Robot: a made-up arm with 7 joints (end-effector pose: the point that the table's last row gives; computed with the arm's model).
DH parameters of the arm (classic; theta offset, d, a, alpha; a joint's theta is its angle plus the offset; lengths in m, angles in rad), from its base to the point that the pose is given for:
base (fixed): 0.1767 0 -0.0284 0
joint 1: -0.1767 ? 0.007 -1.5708
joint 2: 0 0.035 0.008 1.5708
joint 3: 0 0.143 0.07 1.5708
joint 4: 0 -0.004 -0.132 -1.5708
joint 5: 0 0.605 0.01 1.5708
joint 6: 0 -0.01 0.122 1.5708
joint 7: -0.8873 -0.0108 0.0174 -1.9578
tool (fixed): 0.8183 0.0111 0 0
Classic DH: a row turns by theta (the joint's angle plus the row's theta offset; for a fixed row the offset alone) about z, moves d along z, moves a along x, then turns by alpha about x.
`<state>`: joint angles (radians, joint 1 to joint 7).
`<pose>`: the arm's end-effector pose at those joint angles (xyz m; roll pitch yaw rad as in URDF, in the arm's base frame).
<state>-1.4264 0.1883 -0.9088 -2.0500 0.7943 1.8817 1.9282</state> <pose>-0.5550 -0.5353 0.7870 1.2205 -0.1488 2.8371</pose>
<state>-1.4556 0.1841 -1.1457 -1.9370 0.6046 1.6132 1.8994</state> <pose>-0.6804 -0.4130 0.8713 1.1052 -0.1815 2.8442</pose>
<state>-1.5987 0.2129 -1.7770 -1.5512 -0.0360 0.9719 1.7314</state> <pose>-0.7575 0.1192 1.1729 0.5548 -0.3230 2.6242</pose>
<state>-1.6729 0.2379 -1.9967 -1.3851 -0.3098 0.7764 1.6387</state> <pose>-0.6383 0.3000 1.3134 0.3264 -0.3912 2.4066</pose>
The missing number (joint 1, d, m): 0.923
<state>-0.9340 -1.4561 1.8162 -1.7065 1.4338 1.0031 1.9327</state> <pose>0.5009 0.6085 0.6948 0.5179 -0.0547 0.0712</pose>
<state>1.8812 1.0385 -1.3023 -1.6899 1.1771 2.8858 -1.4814</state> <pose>0.5204 0.4826 0.9592 0.5749 0.1938 3.1312</pose>
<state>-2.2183 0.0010 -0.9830 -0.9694 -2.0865 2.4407 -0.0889</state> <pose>-0.6119 -0.0904 1.5046 -0.7591 1.3618 -2.5492</pose>
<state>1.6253 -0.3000 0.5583 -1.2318 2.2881 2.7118 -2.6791</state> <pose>-0.3655 0.4190 1.5095 -0.8845 0.8712 -1.5933</pose>
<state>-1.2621 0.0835 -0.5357 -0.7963 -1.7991 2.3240 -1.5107</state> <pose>-0.0113 -0.5614 1.5603 2.7092 0.9586 1.4723</pose>
